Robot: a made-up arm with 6 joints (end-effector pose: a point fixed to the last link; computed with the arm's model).
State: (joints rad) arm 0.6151 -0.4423 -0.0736 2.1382 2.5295 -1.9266
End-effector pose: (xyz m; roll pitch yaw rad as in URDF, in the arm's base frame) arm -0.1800 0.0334 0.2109 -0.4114 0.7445 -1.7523
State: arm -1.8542 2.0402 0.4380 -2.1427 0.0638 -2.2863
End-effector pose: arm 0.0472 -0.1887 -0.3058 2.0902 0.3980 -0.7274
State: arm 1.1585 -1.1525 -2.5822 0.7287 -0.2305 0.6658
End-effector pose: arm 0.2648 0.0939 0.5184 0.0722 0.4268 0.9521
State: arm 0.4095 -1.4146 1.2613 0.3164 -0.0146 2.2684
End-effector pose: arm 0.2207 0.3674 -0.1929 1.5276 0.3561 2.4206
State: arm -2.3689 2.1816 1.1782 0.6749 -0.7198 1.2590
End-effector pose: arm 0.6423 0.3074 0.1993 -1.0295 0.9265 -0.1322
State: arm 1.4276 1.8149 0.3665 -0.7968 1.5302 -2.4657
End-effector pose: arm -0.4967 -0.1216 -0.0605 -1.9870 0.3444 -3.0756
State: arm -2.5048 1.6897 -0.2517 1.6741 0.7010 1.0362
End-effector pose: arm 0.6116 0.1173 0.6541 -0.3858 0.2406 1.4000
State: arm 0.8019 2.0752 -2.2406 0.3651 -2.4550 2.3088
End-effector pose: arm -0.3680 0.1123 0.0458 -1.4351 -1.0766 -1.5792
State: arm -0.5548 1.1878 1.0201 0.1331 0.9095 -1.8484
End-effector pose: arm 0.3352 -0.4979 0.0429 2.0548 -0.6972 0.7719
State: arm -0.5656 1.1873 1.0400 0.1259 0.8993 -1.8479
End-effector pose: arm 0.3383 -0.5009 0.0400 2.0512 -0.6829 0.7677
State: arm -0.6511 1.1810 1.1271 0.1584 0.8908 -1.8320
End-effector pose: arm 0.3711 -0.4854 0.0304 2.0333 -0.5758 0.8601
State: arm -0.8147 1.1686 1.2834 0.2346 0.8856 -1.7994
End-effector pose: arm 0.4314 -0.4451 0.0163 2.0191 -0.3709 1.0472
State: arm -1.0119 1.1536 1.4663 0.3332 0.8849 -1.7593
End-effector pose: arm 0.4973 -0.3857 0.0036 2.0319 -0.1266 1.2745
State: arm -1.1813 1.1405 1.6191 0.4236 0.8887 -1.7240
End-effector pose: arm 0.5465 -0.3264 -0.0040 2.0689 0.0788 1.4786
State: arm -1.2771 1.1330 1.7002 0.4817 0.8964 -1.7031
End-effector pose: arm 0.5703 -0.2880 -0.0074 2.1060 0.1914 1.6061
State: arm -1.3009 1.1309 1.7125 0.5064 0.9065 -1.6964
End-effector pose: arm 0.5743 -0.2745 -0.0088 2.1250 0.2177 1.6510
